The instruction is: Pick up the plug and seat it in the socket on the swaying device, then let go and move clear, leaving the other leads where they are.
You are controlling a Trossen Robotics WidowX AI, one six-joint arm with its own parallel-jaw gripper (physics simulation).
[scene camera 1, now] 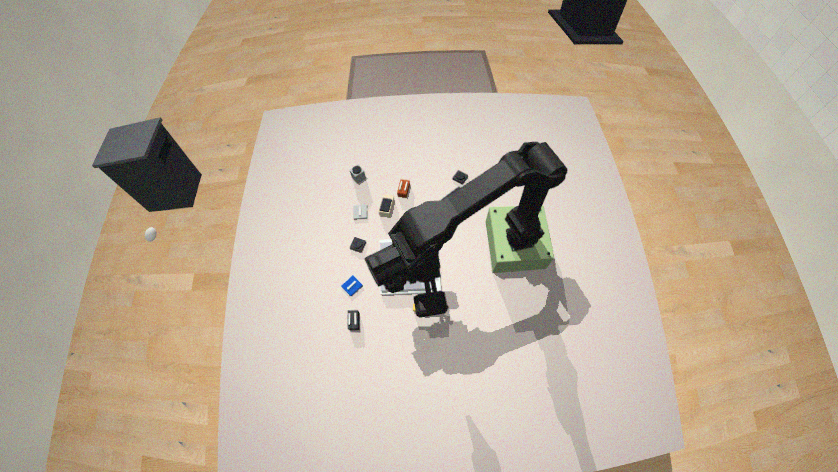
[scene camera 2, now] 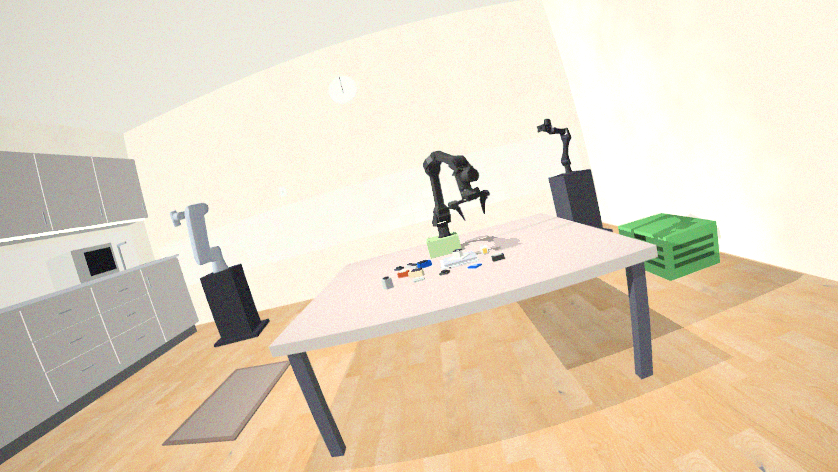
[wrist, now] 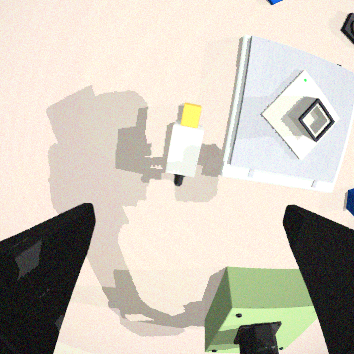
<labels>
my gripper: open, holds nothing
a white plug (wrist: pixel 186 136): on the table
</labels>
